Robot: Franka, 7 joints.
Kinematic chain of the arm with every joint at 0, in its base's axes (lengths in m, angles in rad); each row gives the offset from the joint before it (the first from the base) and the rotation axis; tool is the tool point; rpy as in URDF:
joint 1: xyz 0 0 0.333 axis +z
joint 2: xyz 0 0 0 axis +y
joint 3: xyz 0 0 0.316 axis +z
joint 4: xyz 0.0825 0 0 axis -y
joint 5: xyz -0.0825 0 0.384 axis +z
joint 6: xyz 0 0 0 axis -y
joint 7: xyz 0.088 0 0 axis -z
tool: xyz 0 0 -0.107 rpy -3.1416 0 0
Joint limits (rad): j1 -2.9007..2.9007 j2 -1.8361..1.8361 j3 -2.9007..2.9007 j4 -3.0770..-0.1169 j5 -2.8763..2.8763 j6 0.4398..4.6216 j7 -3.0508..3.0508
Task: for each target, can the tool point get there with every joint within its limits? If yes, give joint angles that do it. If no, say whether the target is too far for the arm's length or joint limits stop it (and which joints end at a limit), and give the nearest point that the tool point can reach.
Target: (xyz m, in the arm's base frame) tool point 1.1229 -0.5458 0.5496
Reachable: no: too far | nearest point 0.7602 -0.3695 0.4796 | short by 0.409 m
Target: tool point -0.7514 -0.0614 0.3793
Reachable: yes | joints -0.5240 -1.5114 -1.7057 -1.2937 -0.5166 3.8203 0.8555
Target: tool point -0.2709 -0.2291 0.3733
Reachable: yes | joints -0.7678 1.1239 -1.4154 -2.4800 2.2306 3.7637 -0.5888
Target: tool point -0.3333 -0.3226 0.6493
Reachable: yes | joints -1.1509 -0.8780 -0.8958 -2.1890 1.7698 2.4772 1.3996
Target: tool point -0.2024 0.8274 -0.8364
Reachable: no: too far | nearest point -0.1294 0.5289 -0.2921 | short by 0.625 m
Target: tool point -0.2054 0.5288 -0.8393
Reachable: no: too far | nearest point -0.1547 0.3982 -0.3409 | short by 0.518 m
